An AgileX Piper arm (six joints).
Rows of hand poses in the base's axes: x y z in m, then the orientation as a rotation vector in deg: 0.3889 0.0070 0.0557 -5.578 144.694 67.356; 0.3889 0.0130 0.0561 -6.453 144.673 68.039; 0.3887 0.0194 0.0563 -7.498 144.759 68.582; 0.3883 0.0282 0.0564 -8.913 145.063 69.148; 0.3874 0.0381 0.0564 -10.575 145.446 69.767; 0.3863 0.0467 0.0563 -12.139 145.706 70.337; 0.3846 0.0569 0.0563 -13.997 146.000 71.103; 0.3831 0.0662 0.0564 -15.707 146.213 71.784; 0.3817 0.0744 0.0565 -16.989 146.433 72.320; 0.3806 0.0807 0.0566 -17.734 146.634 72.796; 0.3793 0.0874 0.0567 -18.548 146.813 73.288; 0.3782 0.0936 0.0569 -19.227 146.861 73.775; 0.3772 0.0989 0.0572 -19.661 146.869 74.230; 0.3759 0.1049 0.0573 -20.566 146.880 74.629; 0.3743 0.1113 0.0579 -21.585 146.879 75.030; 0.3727 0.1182 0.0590 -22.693 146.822 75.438; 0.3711 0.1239 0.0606 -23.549 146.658 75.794; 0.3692 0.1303 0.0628 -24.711 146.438 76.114; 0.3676 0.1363 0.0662 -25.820 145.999 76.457; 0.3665 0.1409 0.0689 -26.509 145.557 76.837; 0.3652 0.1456 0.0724 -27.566 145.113 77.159; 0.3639 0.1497 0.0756 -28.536 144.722 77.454
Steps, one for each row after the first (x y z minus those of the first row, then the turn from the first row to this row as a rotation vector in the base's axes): 0.0000 0.0060 0.0004 0.318 -0.002 0.748; -0.0002 0.0124 0.0006 0.493 -0.001 1.599; -0.0006 0.0212 0.0007 0.564 0.107 2.762; -0.0015 0.0311 0.0007 0.610 0.255 4.123; -0.0026 0.0397 0.0006 0.677 0.320 5.370; -0.0043 0.0499 0.0006 0.815 0.439 6.872; -0.0058 0.0592 0.0007 0.943 0.509 8.231; -0.0072 0.0674 0.0008 1.034 0.634 9.274; -0.0083 0.0737 0.0009 1.162 0.837 9.944; -0.0096 0.0804 0.0010 1.298 1.018 10.657; -0.0107 0.0866 0.0012 1.488 1.116 11.245; -0.0117 0.0919 0.0015 1.702 1.218 11.653; -0.0130 0.0979 0.0016 1.822 1.215 12.355; -0.0146 0.1043 0.0022 1.932 1.188 13.129; -0.0162 0.1112 0.0033 2.053 1.107 13.950; -0.0178 0.1169 0.0049 2.208 0.964 14.566; -0.0197 0.1233 0.0071 2.321 0.715 15.361; -0.0213 0.1293 0.0105 2.525 0.305 16.076; -0.0224 0.1339 0.0132 2.805 -0.021 16.524; -0.0237 0.1386 0.0167 3.004 -0.423 17.205; -0.0250 0.1427 0.0199 3.182 -0.773 17.836
